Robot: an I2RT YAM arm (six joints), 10 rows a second.
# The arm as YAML. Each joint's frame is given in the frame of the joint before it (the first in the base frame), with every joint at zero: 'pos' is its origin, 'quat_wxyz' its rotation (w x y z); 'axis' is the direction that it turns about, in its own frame. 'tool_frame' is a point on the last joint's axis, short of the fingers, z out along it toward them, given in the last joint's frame.
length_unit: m
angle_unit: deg
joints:
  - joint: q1
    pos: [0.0, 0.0, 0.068]
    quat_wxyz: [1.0, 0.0, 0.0, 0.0]
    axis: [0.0, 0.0, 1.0]
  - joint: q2
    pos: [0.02, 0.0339, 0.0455]
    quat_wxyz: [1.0, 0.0, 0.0, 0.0]
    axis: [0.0, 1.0, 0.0]
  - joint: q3
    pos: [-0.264, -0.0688, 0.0]
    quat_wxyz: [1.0, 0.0, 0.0, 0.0]
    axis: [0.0, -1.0, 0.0]
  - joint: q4
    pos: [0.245, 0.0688, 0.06]
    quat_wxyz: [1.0, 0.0, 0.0, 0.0]
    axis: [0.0, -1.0, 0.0]
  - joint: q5
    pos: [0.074, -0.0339, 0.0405]
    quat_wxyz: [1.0, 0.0, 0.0, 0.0]
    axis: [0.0, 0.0, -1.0]
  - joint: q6
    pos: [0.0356, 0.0, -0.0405]
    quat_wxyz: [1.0, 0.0, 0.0, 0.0]
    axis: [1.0, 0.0, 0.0]
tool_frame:
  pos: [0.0, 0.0, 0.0]
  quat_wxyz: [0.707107, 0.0, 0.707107, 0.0]
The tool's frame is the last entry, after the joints.
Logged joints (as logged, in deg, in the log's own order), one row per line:
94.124 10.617 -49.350 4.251 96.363 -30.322
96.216 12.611 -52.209 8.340 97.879 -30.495
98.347 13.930 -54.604 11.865 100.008 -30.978
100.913 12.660 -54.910 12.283 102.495 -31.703
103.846 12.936 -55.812 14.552 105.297 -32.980
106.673 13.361 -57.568 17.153 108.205 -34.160
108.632 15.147 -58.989 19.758 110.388 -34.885
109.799 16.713 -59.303 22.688 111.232 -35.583
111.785 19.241 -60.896 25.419 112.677 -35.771
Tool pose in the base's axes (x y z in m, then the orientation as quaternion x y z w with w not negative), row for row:
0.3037 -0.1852 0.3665 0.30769 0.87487 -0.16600 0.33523
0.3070 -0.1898 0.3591 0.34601 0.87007 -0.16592 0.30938
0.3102 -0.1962 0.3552 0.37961 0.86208 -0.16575 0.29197
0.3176 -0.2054 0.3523 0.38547 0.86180 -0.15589 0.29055
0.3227 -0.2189 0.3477 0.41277 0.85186 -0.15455 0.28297
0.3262 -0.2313 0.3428 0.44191 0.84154 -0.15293 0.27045
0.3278 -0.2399 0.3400 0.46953 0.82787 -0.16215 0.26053
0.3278 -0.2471 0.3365 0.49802 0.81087 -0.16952 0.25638
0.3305 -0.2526 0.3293 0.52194 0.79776 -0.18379 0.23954
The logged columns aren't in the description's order. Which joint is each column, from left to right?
Columns, left to right: q2, q5, q4, q6, q3, q1.
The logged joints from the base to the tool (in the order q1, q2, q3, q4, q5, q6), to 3 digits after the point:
-30.322 94.124 96.363 -49.350 10.617 4.251
-30.495 96.216 97.879 -52.209 12.611 8.340
-30.978 98.347 100.008 -54.604 13.930 11.865
-31.703 100.913 102.495 -54.910 12.660 12.283
-32.980 103.846 105.297 -55.812 12.936 14.552
-34.160 106.673 108.205 -57.568 13.361 17.153
-34.885 108.632 110.388 -58.989 15.147 19.758
-35.583 109.799 111.232 -59.303 16.713 22.688
-35.771 111.785 112.677 -60.896 19.241 25.419

